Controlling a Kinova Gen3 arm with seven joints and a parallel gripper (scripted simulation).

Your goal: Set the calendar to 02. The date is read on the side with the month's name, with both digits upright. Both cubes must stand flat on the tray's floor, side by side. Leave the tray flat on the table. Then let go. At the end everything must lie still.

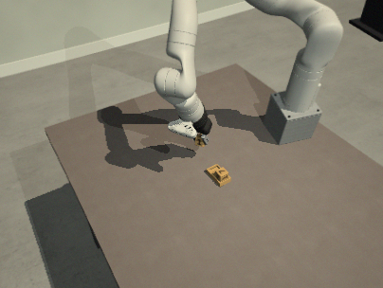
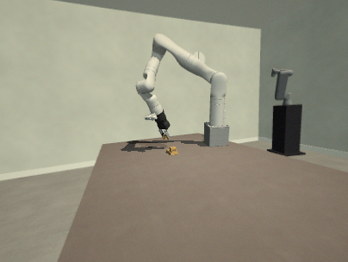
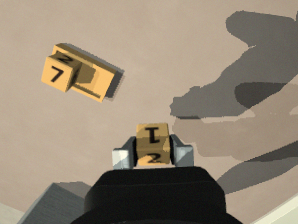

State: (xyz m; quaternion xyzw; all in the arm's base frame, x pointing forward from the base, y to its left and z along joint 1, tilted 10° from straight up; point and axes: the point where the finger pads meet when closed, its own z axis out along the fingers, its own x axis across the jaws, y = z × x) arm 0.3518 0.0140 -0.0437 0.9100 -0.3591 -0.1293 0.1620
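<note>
My hand is 10 mm above the orange cube. Also, from my hand: tray 30 mm behind, 100 mm to the left, 90 mm below.
</note>
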